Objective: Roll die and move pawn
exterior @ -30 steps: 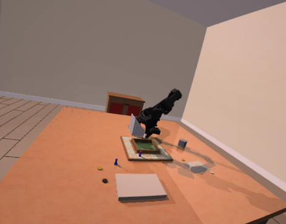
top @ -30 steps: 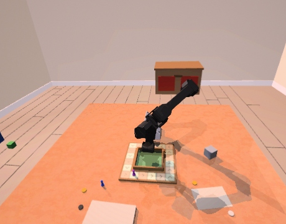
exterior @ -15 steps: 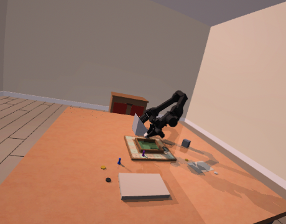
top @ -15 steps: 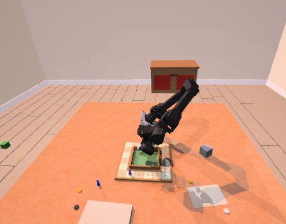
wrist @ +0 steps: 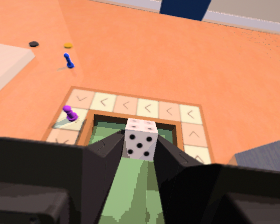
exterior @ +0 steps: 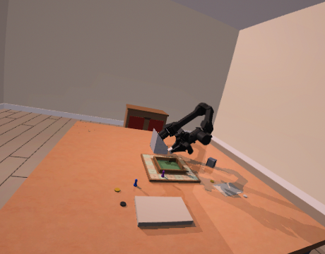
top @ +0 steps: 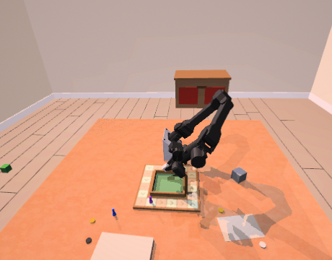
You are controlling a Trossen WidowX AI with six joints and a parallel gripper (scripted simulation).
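My gripper tip is now right at the white die. Also, from my gripper tip: purple pawn (110 mm ahead, 80 mm below, 70 mm to the right); then green dice tray (100 mm below, 10 mm to the left); then blue pawn (220 mm to the right, 160 mm ahead, 90 mm below).
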